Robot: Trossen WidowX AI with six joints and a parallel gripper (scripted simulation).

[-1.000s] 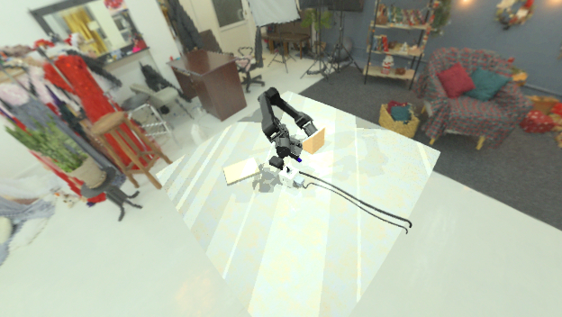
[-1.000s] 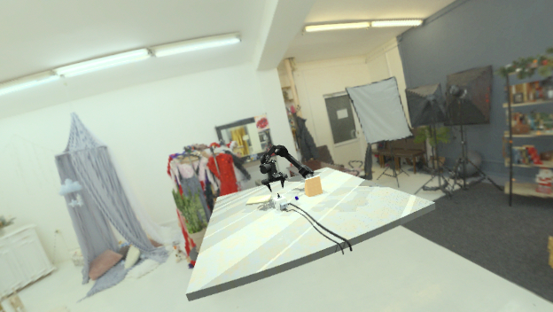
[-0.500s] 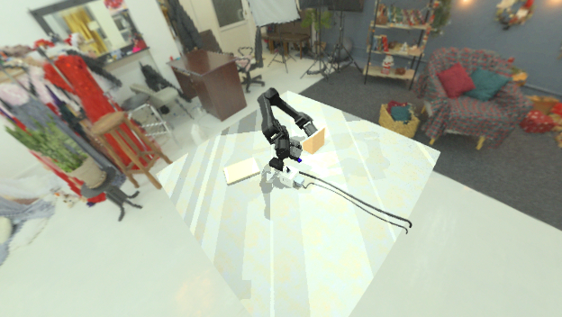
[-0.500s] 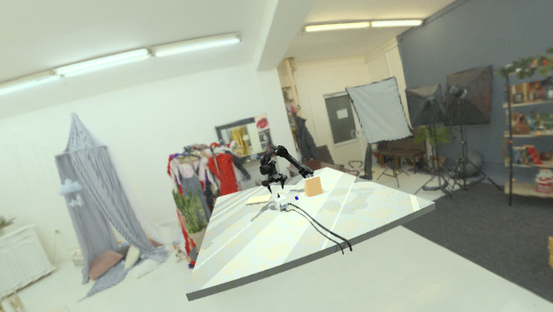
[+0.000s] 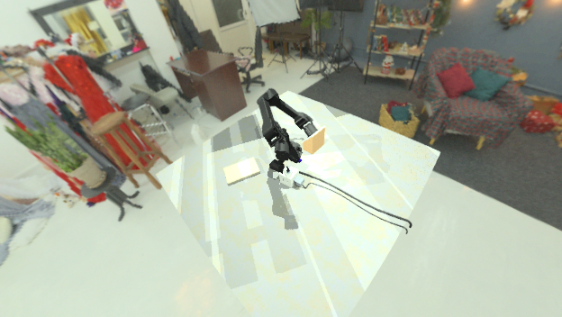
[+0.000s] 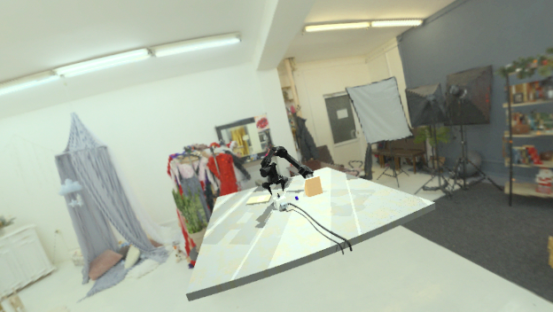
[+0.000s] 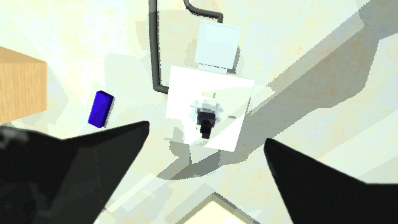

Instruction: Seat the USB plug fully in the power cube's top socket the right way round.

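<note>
My gripper tip is now 20 mm above the black USB plug. The rest, counted from my gripper tip: blue object (140 mm behind, 110 mm below, 80 mm to the right); flat pale pad (250 mm to the right, 160 mm ahead, 100 mm below).
</note>
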